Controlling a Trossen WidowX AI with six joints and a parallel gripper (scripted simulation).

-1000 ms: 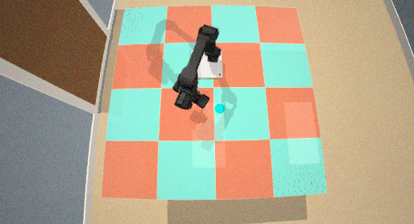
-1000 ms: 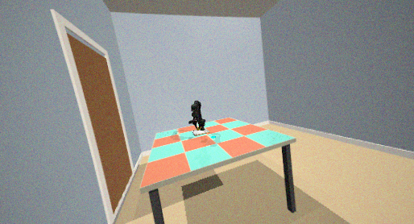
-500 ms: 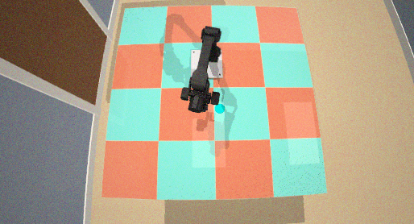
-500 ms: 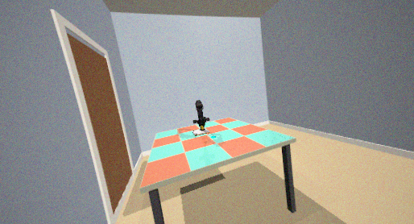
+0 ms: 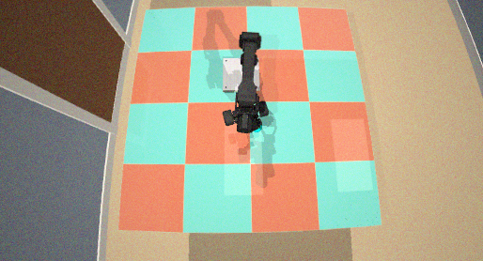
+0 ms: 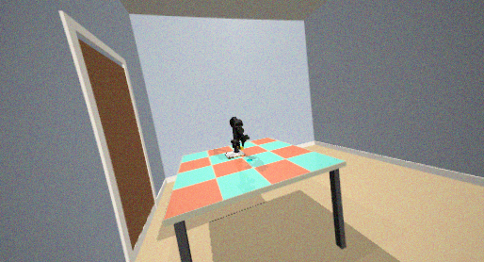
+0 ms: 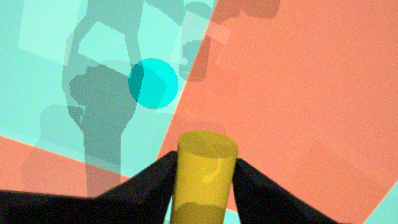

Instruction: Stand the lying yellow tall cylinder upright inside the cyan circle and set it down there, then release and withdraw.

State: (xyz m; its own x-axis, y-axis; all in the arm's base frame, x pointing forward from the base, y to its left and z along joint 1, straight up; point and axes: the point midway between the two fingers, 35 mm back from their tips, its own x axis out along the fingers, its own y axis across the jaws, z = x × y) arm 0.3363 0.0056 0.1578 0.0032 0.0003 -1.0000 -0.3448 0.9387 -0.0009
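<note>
Right now my gripper tip is 14 cm above the cyan circle, 6 cm to the right of it and 1 cm past it. The rest, counted from my gripper tip: yellow tall cylinder (2 cm behind, 1 cm to the right).
</note>
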